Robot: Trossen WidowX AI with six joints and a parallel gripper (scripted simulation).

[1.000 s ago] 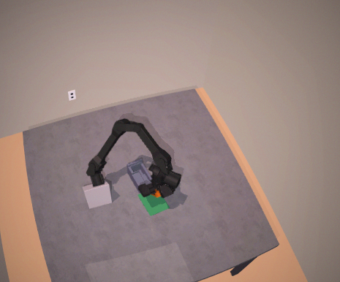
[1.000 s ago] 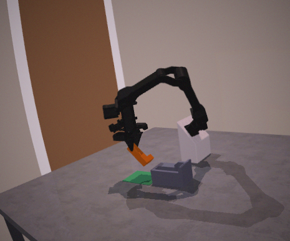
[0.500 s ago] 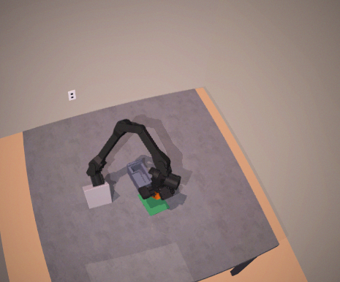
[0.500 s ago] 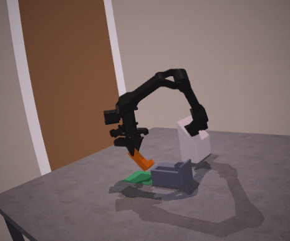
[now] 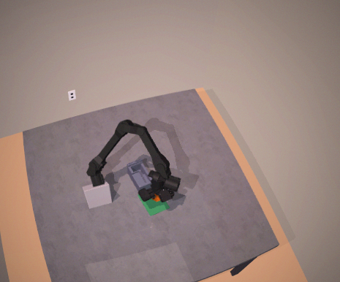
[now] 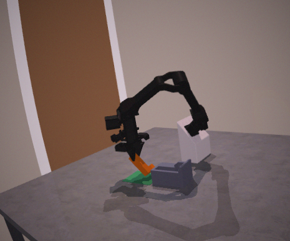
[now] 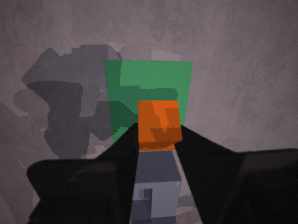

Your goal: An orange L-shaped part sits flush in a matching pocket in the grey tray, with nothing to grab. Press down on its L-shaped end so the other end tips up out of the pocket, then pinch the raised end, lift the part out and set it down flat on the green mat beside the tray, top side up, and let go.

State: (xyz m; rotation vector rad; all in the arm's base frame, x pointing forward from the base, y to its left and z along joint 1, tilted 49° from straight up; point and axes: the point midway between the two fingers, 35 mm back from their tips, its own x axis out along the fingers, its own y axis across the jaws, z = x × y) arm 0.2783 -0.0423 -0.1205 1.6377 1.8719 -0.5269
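Right now the green mat is 20 mm to the left of my gripper tip and 100 mm below it. Round my gripper tip: orange l-shaped part 20 mm behind, 30 mm to the left, 30 mm below.
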